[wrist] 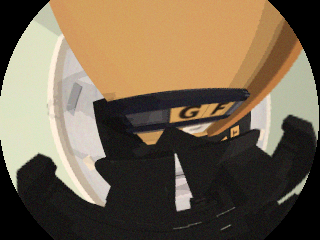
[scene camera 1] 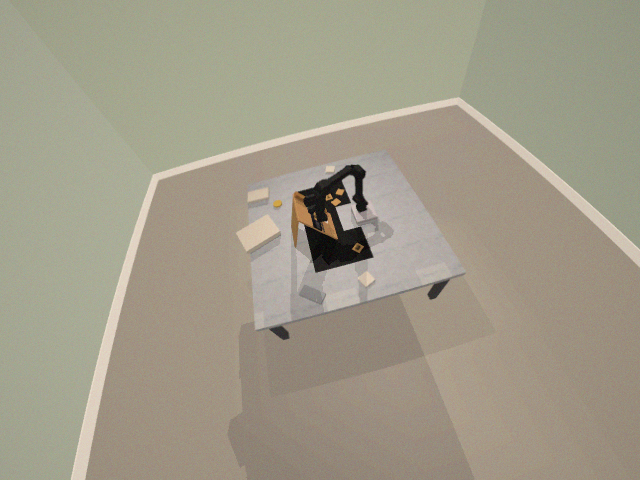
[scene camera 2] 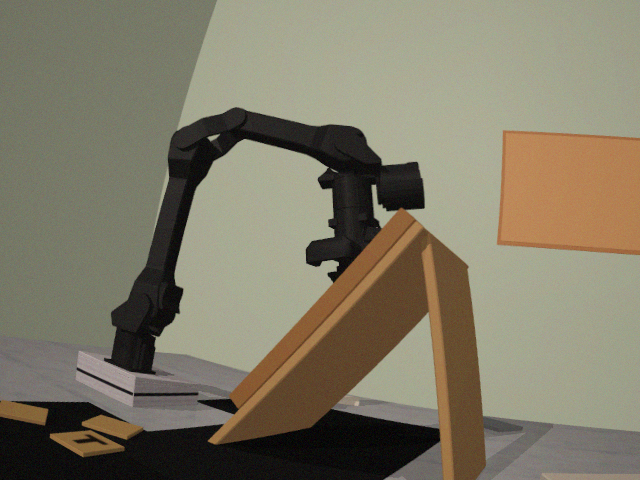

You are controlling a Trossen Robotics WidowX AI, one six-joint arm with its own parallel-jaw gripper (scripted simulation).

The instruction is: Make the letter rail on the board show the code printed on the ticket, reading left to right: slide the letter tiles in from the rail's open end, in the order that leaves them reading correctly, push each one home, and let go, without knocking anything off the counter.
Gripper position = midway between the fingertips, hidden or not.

Observation:
My gripper [wrist: 169, 130] is shut, holding nothing. Further things: a cream box [scene camera 1: 253, 236], a slanted wooden board [scene camera 2: 405, 273] and a black mat [wrist: 116, 142].
The slanted wooden board also shows in the wrist view [wrist: 144, 65]. The wrist view misses the cream box, which is hidden by the slanted wooden board.

